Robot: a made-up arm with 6 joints.
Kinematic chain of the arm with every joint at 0, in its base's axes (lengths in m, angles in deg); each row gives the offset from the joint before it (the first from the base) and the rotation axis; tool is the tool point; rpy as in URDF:
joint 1: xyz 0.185 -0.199 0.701 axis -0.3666 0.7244 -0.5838
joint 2: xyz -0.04 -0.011 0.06 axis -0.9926 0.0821 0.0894
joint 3: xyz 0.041 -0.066 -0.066 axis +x
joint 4: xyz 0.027 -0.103 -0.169 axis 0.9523 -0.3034 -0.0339
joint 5: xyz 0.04 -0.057 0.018 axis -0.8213 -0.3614 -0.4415
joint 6: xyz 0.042 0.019 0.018 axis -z
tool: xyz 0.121 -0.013 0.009 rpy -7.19 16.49 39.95
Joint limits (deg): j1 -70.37..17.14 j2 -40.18..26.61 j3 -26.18..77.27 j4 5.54..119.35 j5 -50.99..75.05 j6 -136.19..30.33
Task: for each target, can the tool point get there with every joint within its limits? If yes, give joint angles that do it. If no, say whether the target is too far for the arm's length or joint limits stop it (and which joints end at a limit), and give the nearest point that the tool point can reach.
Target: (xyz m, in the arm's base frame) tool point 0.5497 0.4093 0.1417
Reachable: no: too far | nearest point 0.3872 0.0667 0.4523 | short by 0.490 m
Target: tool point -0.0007 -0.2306 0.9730
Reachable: no: joint limits stop it (at a limit: joint 1, joint 2, joint 3, joint 4) | nearest point 0.1224 -0.0674 0.8302 | short by 0.249 m
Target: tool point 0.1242 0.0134 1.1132
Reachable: no: joint limits stop it (at a limit: joint 1, joint 2, joint 3, joint 4) | nearest point 0.1626 0.0130 0.8807 | short by 0.236 m
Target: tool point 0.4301 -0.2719 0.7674
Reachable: yes | joints -58.54 16.75 17.36 38.20 -37.36 -45.92
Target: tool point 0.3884 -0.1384 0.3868
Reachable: yes | joints -10.85 -17.30 54.04 77.88 58.85 11.46
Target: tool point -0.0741 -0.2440 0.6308
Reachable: no: joint limits stop it (at a limit: joint 1, joint 2, joint 3, joint 6) | nearest point 0.1037 -0.3116 0.5320 | short by 0.214 m
